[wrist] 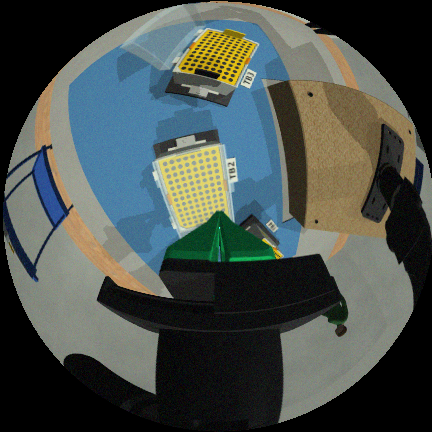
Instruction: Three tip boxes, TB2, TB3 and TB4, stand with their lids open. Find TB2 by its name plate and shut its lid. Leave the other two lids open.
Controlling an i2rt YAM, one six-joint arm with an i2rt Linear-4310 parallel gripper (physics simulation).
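Pixels of known places: gripper, fingertip midpoint: (pixel 218 216); arm's base, link origin: (pixel 385 177).
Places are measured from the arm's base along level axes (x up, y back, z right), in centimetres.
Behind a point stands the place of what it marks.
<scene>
TB2 (pixel 194 182) {z -4.7, x -11.6, y -31.6 cm} stands at the middle of the wrist view, beside its name plate (pixel 232 170) {z -6.2, x -19.1, y -24.5 cm}. Its clear lid (pixel 212 162) {z -2.5, x -11.6, y -29.2 cm} lies over the yellow rack, which looks pale through it; I cannot tell if it is fully seated. TB3 (pixel 220 55) {z 13.8, x -13.6, y -26.7 cm} stands at the top, its rack bare and bright, its clear lid (pixel 162 37) open to the left. A third box (pixel 257 230) {z -18.6, x -15.8, y -20.2 cm} shows partly at the lower right of TB2, its plate (pixel 271 226) {z -21.6, x -19.1, y -14.3 cm} too small to read and its lid hidden. My green-tipped gripper (pixel 218 216) {z -6.0, x -5.7, y -30.0 cm} is shut and empty, its tips over TB2's near end.
The boxes stand on a blue mat (pixel 100 110) {z 11.0, x -19.3, y -46.9 cm}. A brown speckled board (pixel 335 165) {z -2.3, x -8.9, y -9.1 cm} with a black plate (pixel 383 172) {z 0.7, x 0.0, y -3.9 cm} and a black arm part is on the right. A blue-framed object (pixel 49 187) is at the left, beyond the wooden edge (pixel 92 250).
</scene>
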